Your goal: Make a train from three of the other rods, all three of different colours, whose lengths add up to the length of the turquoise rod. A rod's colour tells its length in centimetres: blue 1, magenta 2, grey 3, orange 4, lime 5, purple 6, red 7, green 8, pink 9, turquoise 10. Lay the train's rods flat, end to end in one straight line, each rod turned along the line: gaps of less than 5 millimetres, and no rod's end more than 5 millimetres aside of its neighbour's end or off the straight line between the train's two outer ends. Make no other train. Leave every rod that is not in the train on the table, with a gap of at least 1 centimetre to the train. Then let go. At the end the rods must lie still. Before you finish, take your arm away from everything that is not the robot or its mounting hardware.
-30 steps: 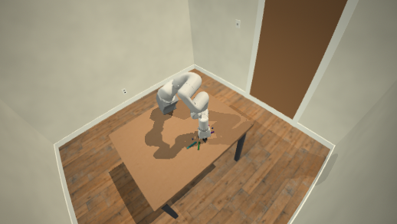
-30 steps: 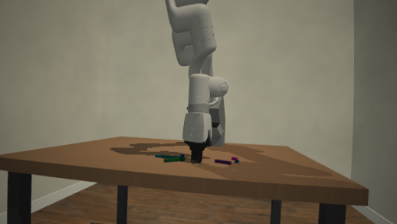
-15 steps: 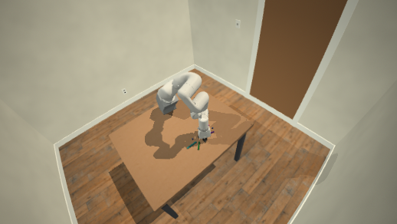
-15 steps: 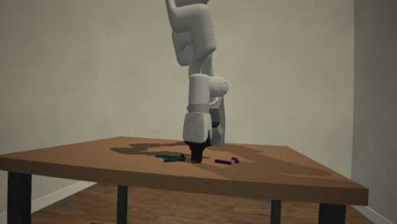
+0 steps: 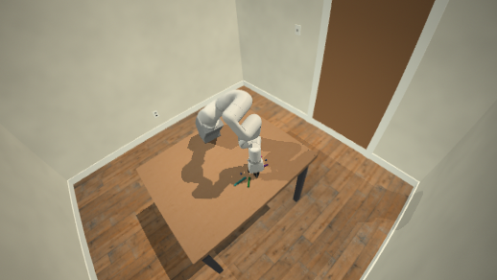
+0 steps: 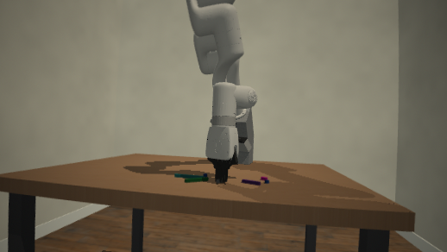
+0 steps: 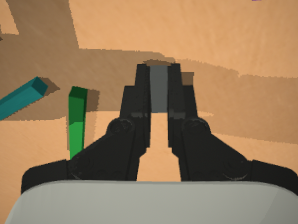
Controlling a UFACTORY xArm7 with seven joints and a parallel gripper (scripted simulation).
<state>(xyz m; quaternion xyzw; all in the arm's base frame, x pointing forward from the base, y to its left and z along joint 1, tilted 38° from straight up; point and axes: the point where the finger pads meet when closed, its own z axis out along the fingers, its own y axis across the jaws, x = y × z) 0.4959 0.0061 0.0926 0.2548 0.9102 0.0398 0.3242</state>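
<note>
The green rod is 80 mm to the right of my hand and 20 mm below it. From my hand the other things lie so: purple rod: 90 mm to the left, 20 mm below, 10 mm behind; small grey rod: 20 mm below; turquoise rod: 110 mm to the right, 50 mm behind, 20 mm below.
</note>
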